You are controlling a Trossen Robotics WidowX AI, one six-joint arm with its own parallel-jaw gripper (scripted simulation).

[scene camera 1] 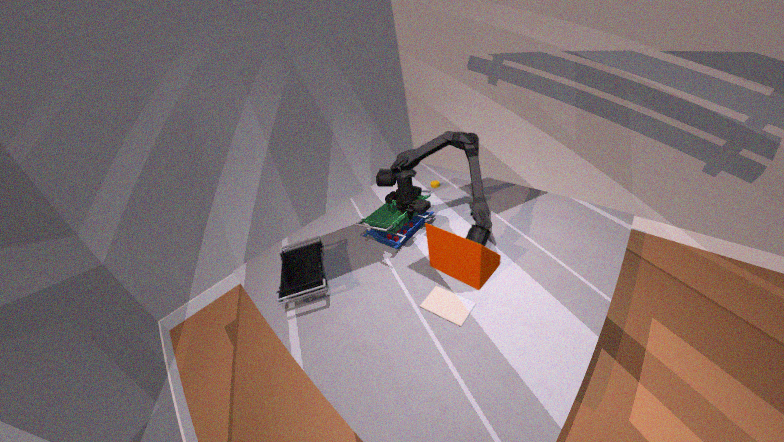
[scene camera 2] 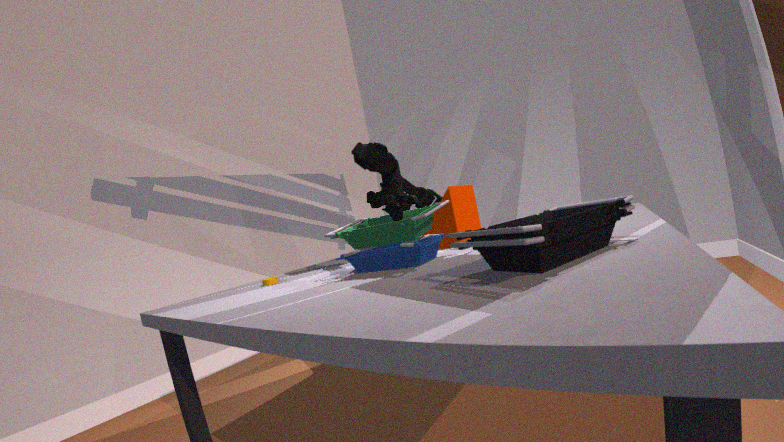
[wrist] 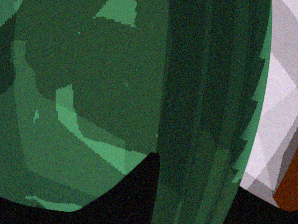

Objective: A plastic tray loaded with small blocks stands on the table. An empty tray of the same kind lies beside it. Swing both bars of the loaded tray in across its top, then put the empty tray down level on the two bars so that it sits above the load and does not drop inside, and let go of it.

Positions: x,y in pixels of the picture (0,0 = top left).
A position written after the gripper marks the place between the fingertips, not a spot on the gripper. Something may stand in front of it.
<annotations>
gripper: scene camera 1 409,219; scene camera 2 401,229; wrist 171,162
green tray: scene camera 1; scene camera 2; wrist 94,94
pale flat sheet: scene camera 1 454,308; not seen in the wrist view (out of frame)
same spot on green tray: (scene camera 1: pixel 387 218) = (scene camera 2: pixel 386 243)
</annotations>
